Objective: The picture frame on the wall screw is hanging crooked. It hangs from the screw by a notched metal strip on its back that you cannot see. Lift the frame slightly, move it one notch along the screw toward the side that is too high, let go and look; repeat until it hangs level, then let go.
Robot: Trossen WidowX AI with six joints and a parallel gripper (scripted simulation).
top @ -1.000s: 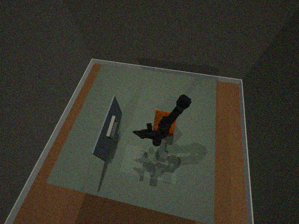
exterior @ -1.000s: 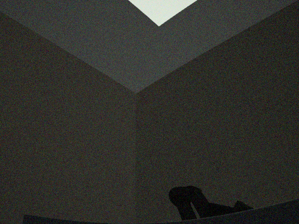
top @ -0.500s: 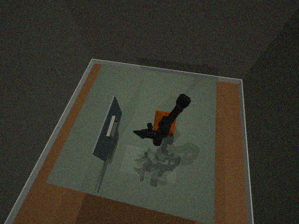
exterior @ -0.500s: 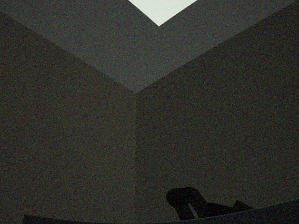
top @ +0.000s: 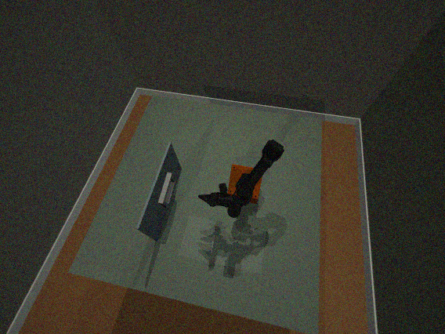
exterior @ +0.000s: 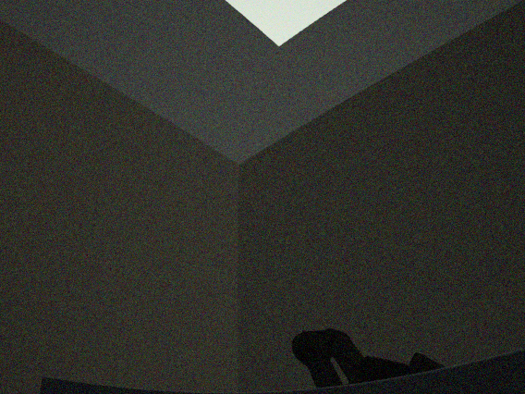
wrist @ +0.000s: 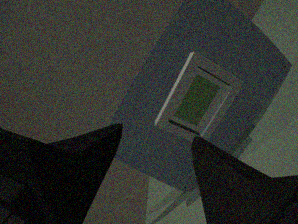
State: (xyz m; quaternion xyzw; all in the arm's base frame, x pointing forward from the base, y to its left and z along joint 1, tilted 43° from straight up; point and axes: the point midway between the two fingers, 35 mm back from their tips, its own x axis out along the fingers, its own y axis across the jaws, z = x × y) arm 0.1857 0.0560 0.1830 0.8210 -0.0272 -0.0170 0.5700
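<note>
Right now my gripper tip is 20 cm short of the picture frame, 3 cm to the left of it and 9 cm above it. Also, from my gripper tip: wall panel (21 cm ahead, 2 cm to the right, 10 cm below).
</note>
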